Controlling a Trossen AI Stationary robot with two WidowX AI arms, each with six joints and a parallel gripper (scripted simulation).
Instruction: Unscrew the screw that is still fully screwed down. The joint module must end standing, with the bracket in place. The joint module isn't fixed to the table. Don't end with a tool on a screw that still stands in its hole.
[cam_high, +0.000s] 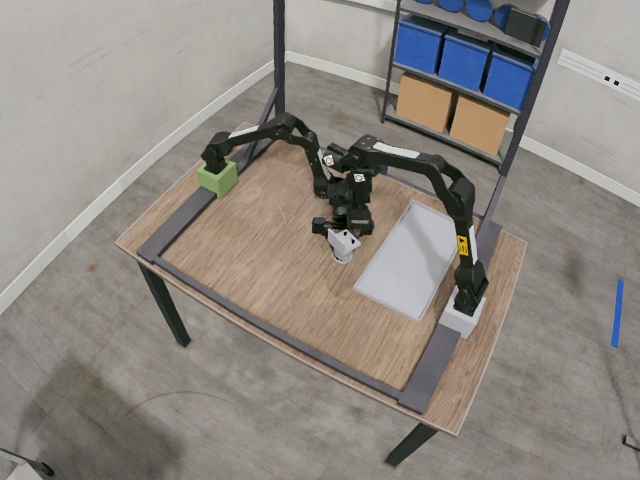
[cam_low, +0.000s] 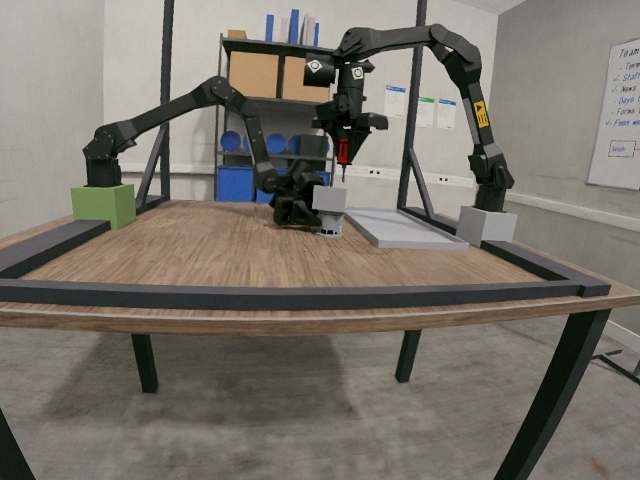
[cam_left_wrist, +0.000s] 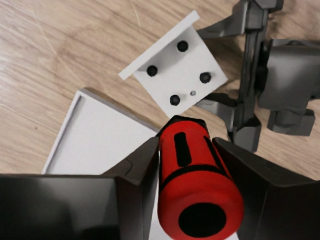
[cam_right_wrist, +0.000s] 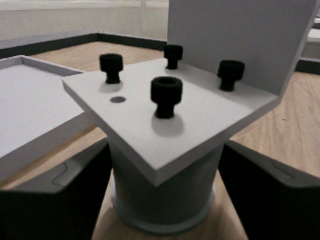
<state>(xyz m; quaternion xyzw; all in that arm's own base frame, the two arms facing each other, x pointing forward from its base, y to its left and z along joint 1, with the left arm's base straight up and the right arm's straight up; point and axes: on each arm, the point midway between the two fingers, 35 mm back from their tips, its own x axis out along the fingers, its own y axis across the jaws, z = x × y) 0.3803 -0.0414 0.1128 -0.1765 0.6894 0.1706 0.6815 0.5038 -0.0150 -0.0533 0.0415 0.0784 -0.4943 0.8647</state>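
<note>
Now: the grey bracket 1 cm ahead of my left hand, 2 cm to the right of it and 13 cm below it. Round my left hand: grey joint module (1 cm ahead, 2 cm to the right, 17 cm below); then red screwdriver (3 cm below); then shallow grey tray (12 cm behind, 17 cm to the left, 19 cm below).
The grey joint module lies 20 mm ahead of my right hand and 20 mm to the left of it. The rest, counted from my right hand: grey bracket (20 mm ahead, 20 mm to the left, 40 mm above); then red screwdriver (10 mm ahead, 40 mm to the left, 140 mm above); then shallow grey tray (100 mm behind, 210 mm to the left, 30 mm below).
</note>
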